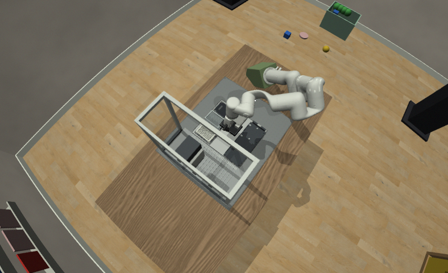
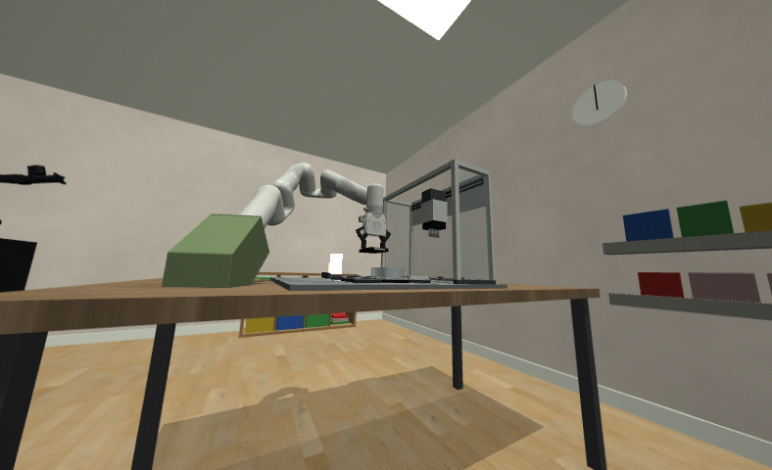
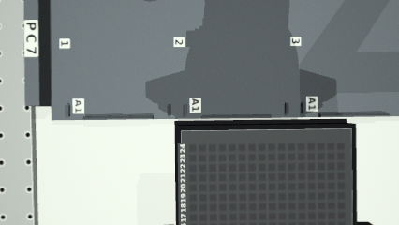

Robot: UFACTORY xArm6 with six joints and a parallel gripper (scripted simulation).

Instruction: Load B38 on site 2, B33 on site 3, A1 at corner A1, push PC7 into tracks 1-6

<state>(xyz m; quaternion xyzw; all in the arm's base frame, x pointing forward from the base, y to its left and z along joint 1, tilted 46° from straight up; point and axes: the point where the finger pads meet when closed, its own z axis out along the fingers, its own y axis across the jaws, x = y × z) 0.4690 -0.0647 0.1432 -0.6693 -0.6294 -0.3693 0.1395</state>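
The dark plate carrier is 13 cm to the left of my hand, 13 cm below it and 1 cm behind it. From my hand the other things lie so: white 96-well plate: 12 cm to the right, 12 cm below, 12 cm ahead; then deep-well block: 14 cm to the right, 11 cm below, 1 cm ahead; then dark 384-well plate: 1 cm below.
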